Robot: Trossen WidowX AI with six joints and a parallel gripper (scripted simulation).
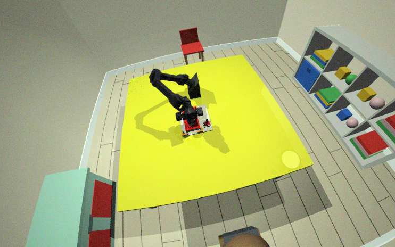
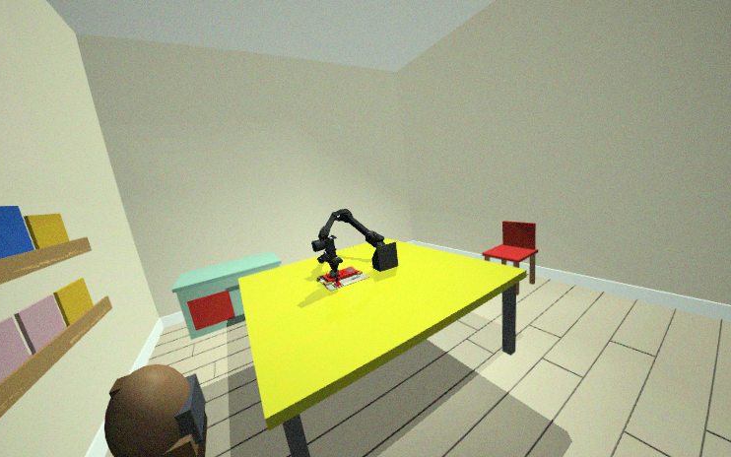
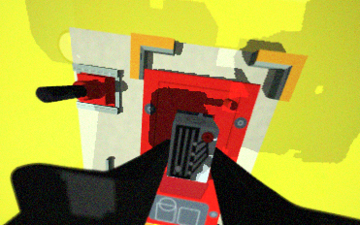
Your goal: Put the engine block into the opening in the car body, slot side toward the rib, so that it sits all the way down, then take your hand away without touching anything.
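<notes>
Right now the engine block is 10 mm below my gripper tip.
</notes>
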